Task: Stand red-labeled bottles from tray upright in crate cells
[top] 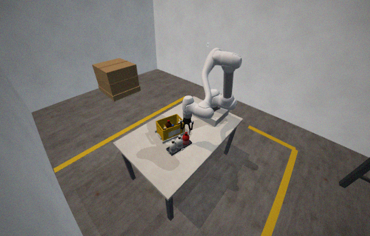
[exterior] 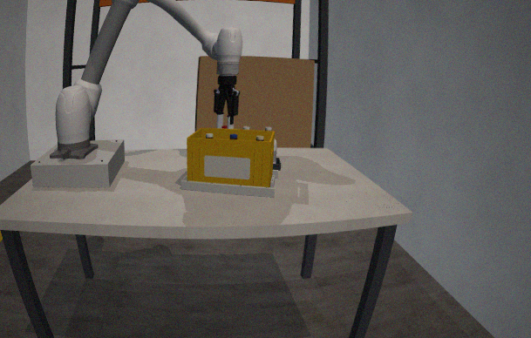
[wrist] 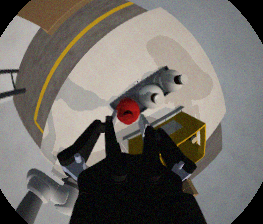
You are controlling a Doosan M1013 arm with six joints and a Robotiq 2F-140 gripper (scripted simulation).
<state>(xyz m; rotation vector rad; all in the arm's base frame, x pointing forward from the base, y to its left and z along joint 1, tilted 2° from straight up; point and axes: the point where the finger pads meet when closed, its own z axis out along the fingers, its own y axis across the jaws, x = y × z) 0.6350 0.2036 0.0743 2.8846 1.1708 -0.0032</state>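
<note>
The red-labeled bottle lies 9 cm below my hand. The rest, counted from my hand: crate 4 cm ahead, 23 cm to the right, 9 cm below.
</note>
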